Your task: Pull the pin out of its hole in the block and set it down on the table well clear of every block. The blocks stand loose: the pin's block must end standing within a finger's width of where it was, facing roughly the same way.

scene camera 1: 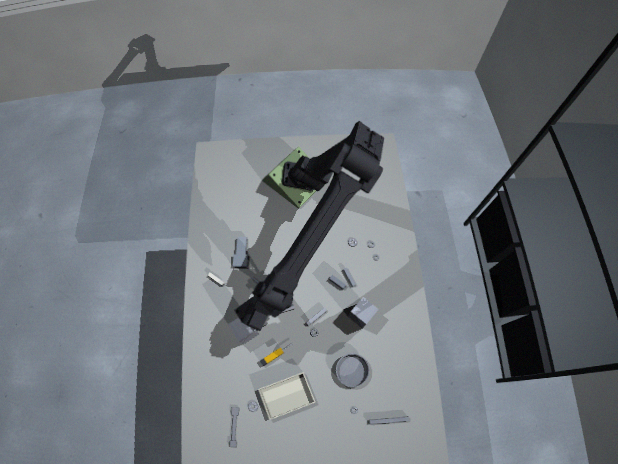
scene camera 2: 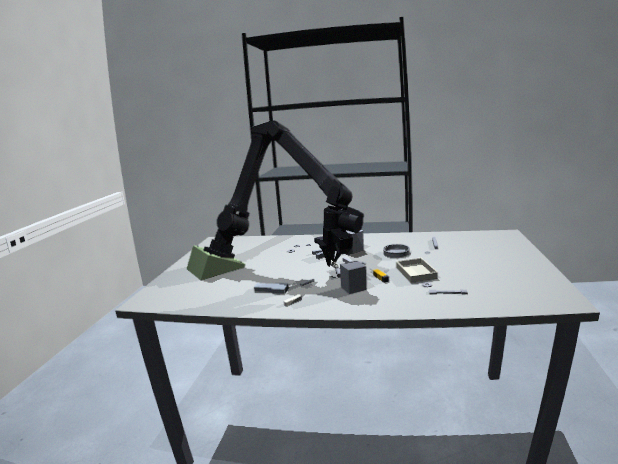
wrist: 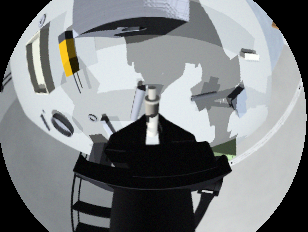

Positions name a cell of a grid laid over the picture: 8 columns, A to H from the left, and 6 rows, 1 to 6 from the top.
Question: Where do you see a grey block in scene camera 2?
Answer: E4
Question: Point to a round dish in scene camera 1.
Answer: E5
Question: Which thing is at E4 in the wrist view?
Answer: My gripper.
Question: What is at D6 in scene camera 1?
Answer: A shallow cream tray.
